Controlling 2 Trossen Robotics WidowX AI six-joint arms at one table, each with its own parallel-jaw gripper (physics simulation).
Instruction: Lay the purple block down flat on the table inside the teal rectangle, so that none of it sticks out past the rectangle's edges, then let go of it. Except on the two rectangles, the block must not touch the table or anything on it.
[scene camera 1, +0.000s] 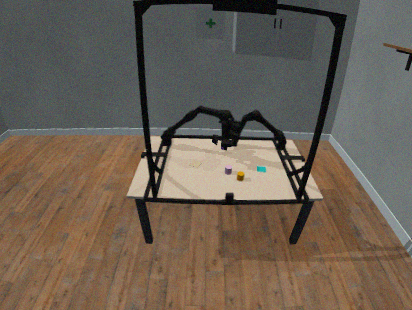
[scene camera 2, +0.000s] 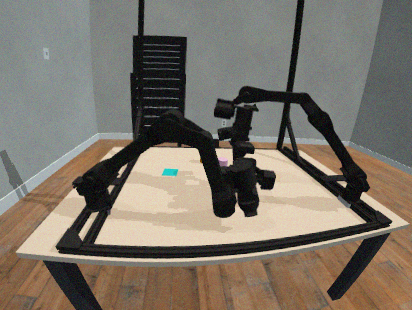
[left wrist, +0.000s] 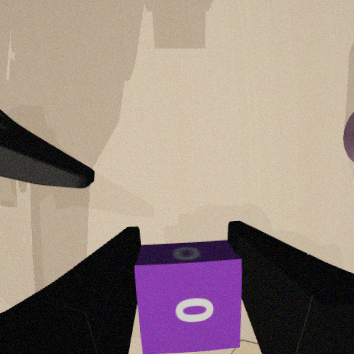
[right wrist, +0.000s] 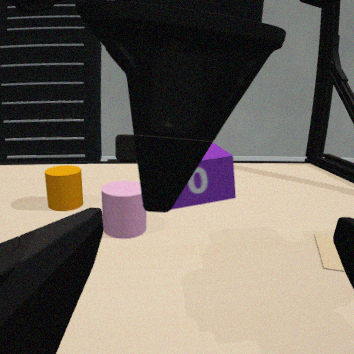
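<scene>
The purple block is marked with a 0 and is held above the table. My left gripper is shut on it, one finger at each side; in the right wrist view a left finger covers part of the block. My right gripper is open and empty, close to the left gripper; one of its fingers shows at the left of the left wrist view. The teal rectangle lies flat on the table, apart from the block. The other, pale yellow rectangle is also flat on the table.
A pink cylinder stands near the table's middle. An orange cylinder stands near it, between it and the teal rectangle in scene camera 1. A black frame runs along the table's edges.
</scene>
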